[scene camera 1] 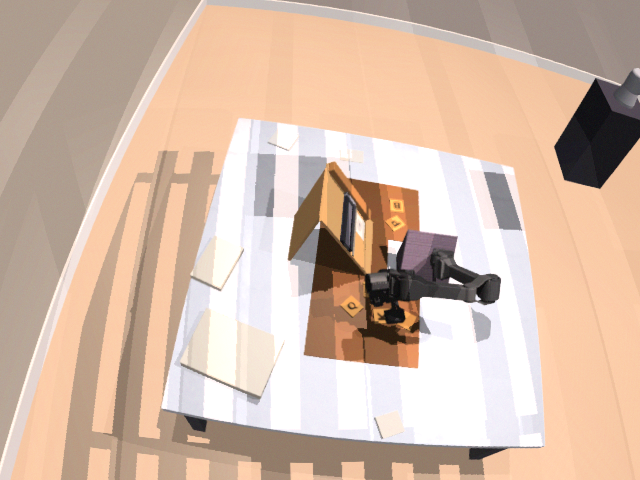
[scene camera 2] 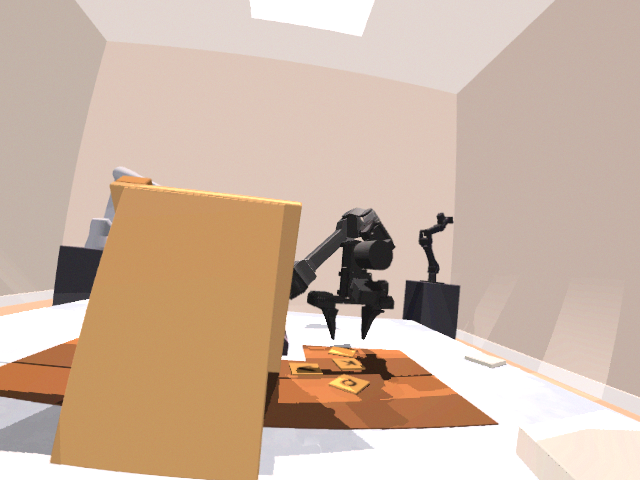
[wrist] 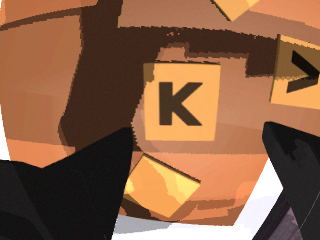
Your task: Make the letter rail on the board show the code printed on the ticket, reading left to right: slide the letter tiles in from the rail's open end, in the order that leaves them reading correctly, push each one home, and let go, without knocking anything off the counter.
Path:
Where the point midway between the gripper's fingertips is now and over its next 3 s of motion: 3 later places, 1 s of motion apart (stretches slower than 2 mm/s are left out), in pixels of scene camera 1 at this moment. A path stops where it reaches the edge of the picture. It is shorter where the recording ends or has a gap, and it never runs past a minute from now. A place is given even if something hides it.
The gripper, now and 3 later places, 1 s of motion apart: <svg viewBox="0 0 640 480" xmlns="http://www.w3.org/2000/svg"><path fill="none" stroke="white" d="M385 307L383 314L382 316L383 312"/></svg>

